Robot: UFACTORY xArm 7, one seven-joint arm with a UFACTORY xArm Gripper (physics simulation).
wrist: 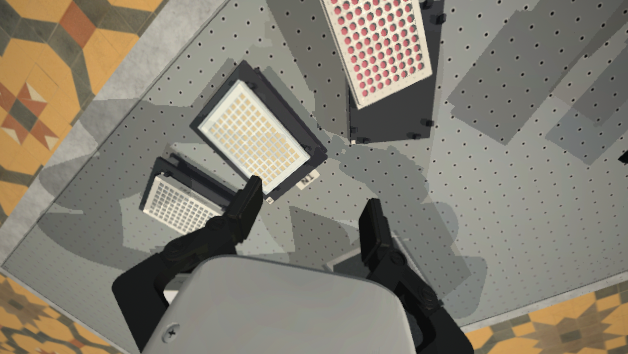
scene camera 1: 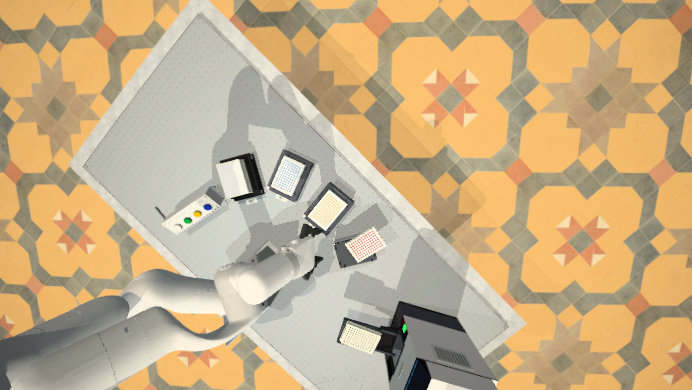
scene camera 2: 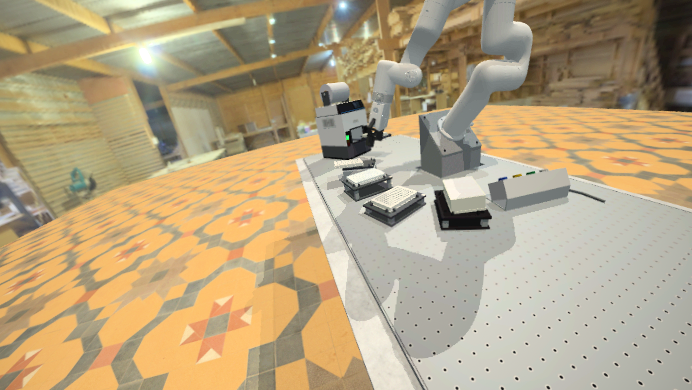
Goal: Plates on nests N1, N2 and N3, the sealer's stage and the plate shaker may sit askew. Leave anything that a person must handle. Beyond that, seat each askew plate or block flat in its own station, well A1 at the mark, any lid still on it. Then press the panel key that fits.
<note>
My gripper is open, holding nothing. Also in view: a red-welled plate. Also in view: a blue-welled plate, a white lidded plate and a cream well plate.
My gripper is seen too in the wrist view and in scene camera 2.
</note>
